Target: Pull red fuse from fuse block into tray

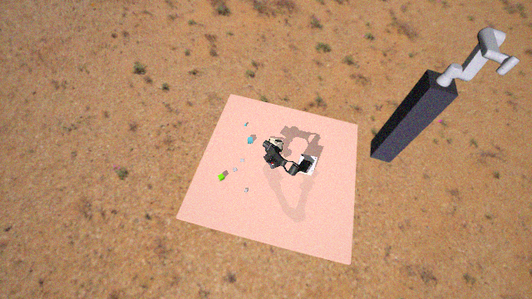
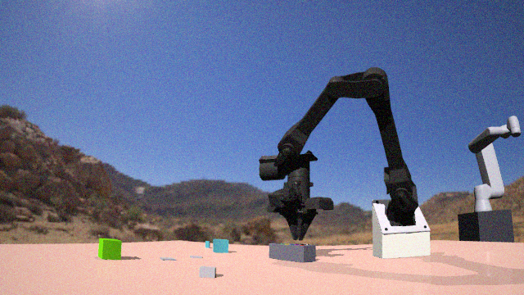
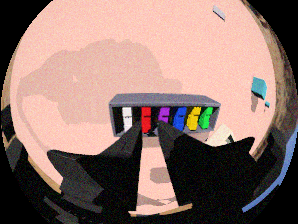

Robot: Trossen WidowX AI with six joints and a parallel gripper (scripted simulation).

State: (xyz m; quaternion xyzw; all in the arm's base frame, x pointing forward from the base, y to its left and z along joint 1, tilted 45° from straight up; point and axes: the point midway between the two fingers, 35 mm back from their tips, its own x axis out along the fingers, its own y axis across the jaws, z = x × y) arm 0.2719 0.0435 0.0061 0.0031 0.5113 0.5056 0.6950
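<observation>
The red fuse is 30 mm below my gripper tip. Round my gripper tip: tray (200 mm to the right, 50 mm below, 20 mm ahead); then teal cube (240 mm ahead, 160 mm to the right, 30 mm below); then small grey cube (300 mm to the left, 130 mm ahead, 40 mm below).
</observation>
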